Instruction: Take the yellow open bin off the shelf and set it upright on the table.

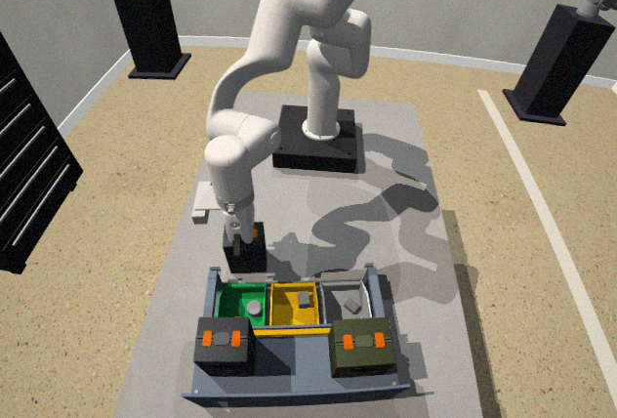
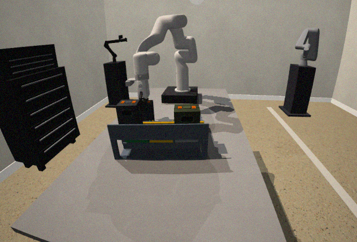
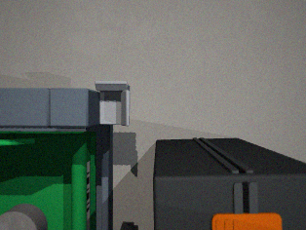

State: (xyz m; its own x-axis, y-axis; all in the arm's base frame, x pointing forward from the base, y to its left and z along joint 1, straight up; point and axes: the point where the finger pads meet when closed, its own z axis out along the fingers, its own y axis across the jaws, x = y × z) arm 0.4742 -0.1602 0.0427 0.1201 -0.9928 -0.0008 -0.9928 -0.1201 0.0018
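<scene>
My gripper is now 150 mm short of the yellow open bin, 130 mm to the right of it and 60 mm above it. The rest, counted from my hand: green bin 170 mm ahead, 60 mm below, 20 mm to the left; then grey shelf 180 mm ahead, 130 mm to the left, 40 mm below; then yellow bar 200 mm ahead, 140 mm to the left.
</scene>
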